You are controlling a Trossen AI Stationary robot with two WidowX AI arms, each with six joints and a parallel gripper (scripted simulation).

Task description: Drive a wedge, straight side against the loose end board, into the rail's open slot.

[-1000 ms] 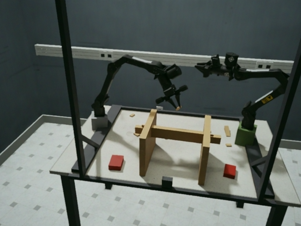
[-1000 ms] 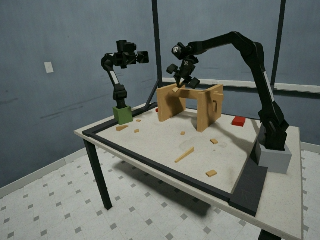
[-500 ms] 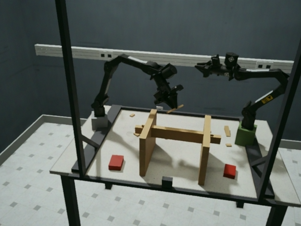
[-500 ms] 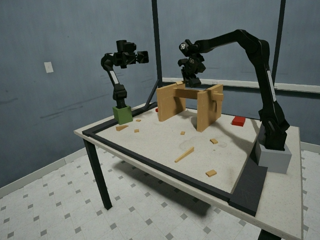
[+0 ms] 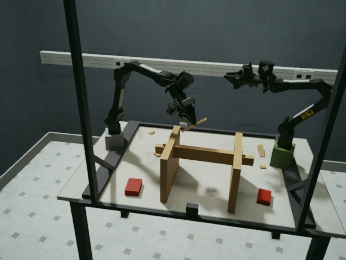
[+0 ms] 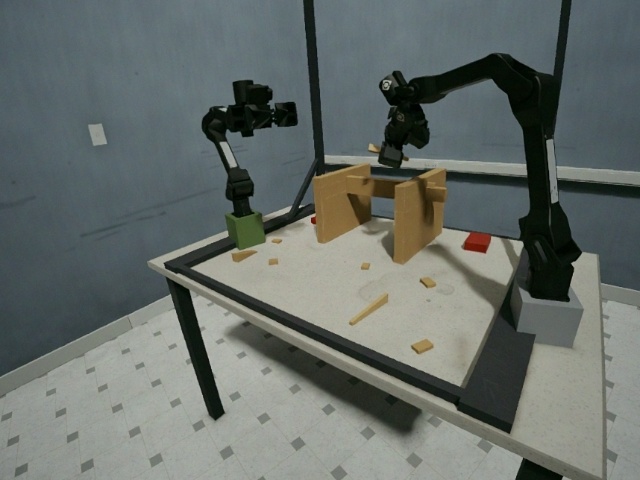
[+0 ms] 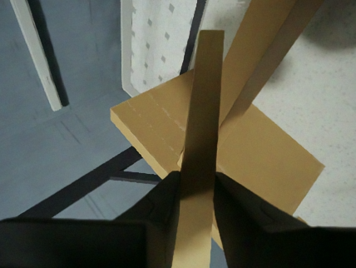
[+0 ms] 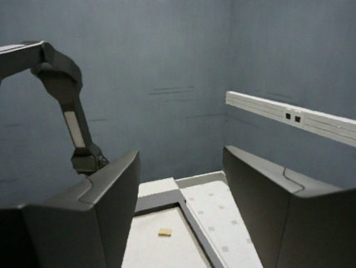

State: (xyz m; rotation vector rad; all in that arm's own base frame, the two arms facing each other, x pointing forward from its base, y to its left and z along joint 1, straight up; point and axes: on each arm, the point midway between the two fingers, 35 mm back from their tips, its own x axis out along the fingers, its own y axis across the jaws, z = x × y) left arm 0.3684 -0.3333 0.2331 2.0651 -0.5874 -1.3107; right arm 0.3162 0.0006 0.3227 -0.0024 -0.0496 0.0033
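The wooden rail is 36 cm behind my right hand, 25 cm below it and 9 cm to the left of it.
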